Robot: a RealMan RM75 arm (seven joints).
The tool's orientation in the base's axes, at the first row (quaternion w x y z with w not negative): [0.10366, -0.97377, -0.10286, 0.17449]
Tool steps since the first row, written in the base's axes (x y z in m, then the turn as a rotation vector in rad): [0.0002, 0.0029, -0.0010, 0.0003, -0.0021, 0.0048]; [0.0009, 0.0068, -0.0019, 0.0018, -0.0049, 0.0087]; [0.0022, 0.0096, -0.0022, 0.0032, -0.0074, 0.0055]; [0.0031, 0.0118, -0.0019, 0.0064, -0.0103, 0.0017]
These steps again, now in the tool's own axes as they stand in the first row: [0.0012, -0.0025, 0.0013, -0.0018, 0.0009, -0.0049]; [0.0030, -0.0059, 0.0025, -0.0023, 0.0029, -0.0094]; [0.0050, -0.0083, 0.0028, -0.0006, 0.0063, -0.0074]; [0.0062, -0.0103, 0.0026, 0.0029, 0.0105, -0.0056]
